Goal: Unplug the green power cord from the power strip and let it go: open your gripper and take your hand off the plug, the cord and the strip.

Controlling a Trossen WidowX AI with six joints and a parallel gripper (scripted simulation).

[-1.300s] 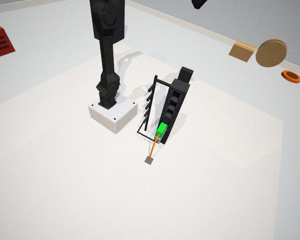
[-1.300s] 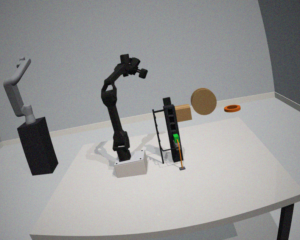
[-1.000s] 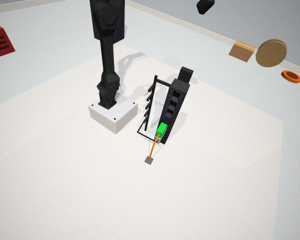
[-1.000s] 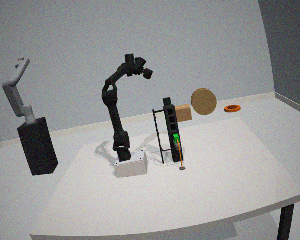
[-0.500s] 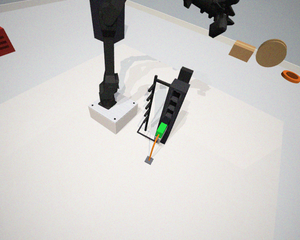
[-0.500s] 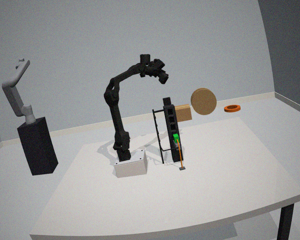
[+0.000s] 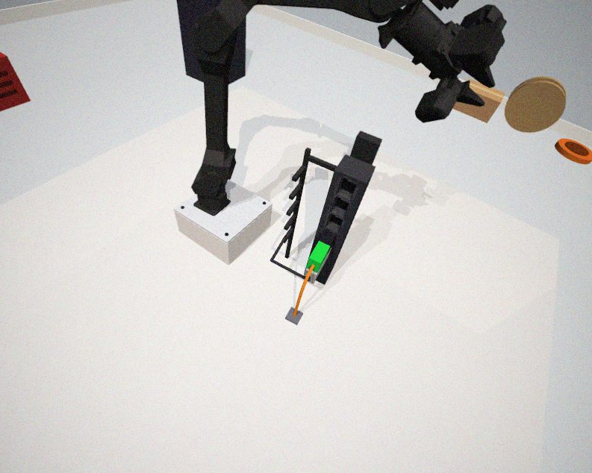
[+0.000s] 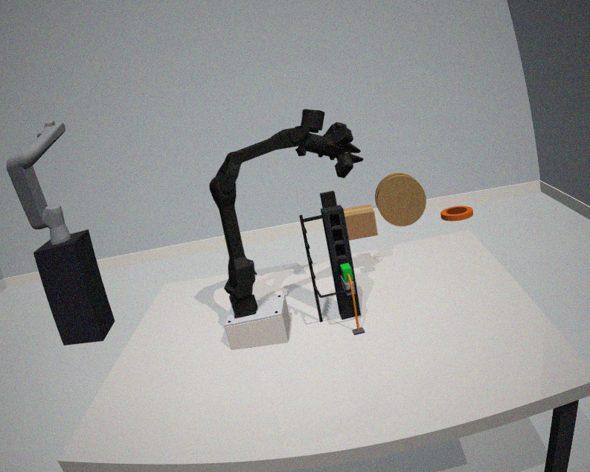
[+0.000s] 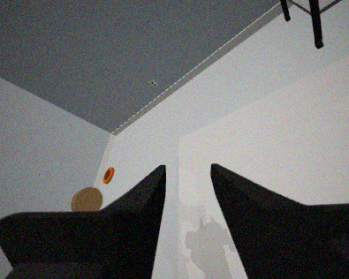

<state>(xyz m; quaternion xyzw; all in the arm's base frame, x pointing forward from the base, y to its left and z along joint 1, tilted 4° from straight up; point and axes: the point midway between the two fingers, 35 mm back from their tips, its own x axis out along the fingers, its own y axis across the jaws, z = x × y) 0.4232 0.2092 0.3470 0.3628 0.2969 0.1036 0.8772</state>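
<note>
Now: gripper tip 14 cm past the green plug, 27 cm to the left of it and 26 cm above it. From my gripper tip the other things lie so: grey anchor 13 cm behind, 34 cm to the right, 43 cm below.
</note>
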